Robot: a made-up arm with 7 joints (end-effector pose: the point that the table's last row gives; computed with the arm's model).
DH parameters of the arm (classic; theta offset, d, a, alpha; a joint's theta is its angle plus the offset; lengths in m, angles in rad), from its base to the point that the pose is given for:
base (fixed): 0 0 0 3.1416
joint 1: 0 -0.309 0 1.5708
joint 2: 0 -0.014 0 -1.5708
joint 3: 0 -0.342 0 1.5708
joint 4: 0 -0.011 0 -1.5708
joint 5: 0 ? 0 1.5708
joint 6: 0 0 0 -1.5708
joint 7: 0 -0.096 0 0
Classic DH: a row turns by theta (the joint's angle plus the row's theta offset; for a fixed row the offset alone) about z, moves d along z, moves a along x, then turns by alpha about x.
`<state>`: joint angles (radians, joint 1 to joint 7).
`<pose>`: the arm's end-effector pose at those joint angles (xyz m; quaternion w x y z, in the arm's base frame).
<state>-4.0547 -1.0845 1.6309 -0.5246 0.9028 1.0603 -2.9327</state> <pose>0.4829 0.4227 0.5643 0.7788 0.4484 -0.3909 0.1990</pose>
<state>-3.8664 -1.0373 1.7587 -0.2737 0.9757 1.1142 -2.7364</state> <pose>0.5067 0.3833 0.5997 0.7635 0.2830 -0.4676 0.3439</pose>
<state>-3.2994 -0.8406 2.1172 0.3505 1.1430 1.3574 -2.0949</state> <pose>0.5604 0.1821 0.6152 0.6762 -0.2473 -0.2965 0.6275</pose>
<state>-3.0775 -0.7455 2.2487 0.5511 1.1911 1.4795 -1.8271</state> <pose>0.5563 0.0690 0.6092 0.6429 -0.3575 -0.0914 0.6712</pose>
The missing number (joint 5, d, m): -0.309
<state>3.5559 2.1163 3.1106 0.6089 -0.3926 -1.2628 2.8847</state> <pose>-0.5934 0.2302 0.0698 0.8963 -0.1899 0.1979 -0.3486</pose>
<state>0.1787 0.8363 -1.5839 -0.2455 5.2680 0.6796 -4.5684</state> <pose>0.4876 -0.1662 0.8221 0.0108 -0.9315 -0.3332 0.1459</pose>
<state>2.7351 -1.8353 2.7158 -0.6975 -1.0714 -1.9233 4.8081</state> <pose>0.5644 0.0743 0.3205 0.3725 -0.4703 -0.4907 -0.6318</pose>
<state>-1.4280 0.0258 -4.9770 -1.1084 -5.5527 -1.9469 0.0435</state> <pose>-0.2632 0.0232 0.7141 0.0691 0.0539 -0.3122 0.9460</pose>
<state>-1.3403 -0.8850 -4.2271 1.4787 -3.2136 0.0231 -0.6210</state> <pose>0.2596 -0.4929 0.3974 0.3885 0.2452 -0.5444 -0.7018</pose>
